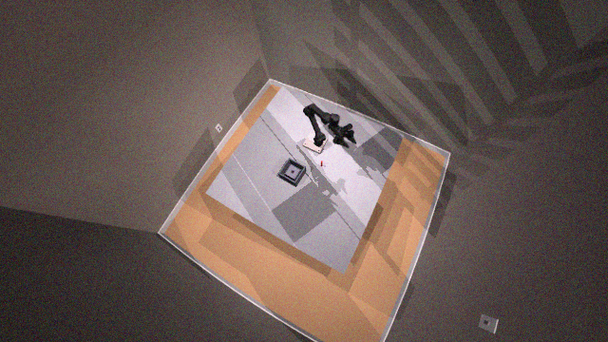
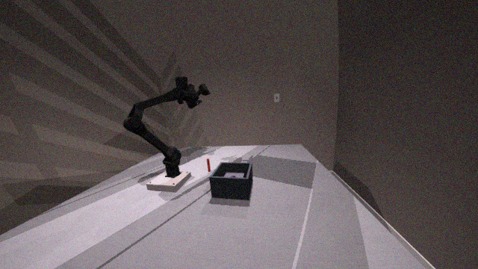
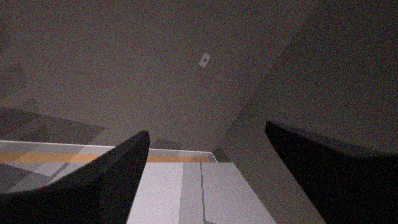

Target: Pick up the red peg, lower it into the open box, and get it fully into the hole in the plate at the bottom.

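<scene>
My gripper tip is now 70 mm short of the red peg, 180 mm to the left of it and 410 mm above it. Also, from my gripper tip: pale plate 280 mm ahead, 320 mm to the right, 400 mm below; then dark box 280 mm ahead, 320 mm to the right, 420 mm below.
</scene>
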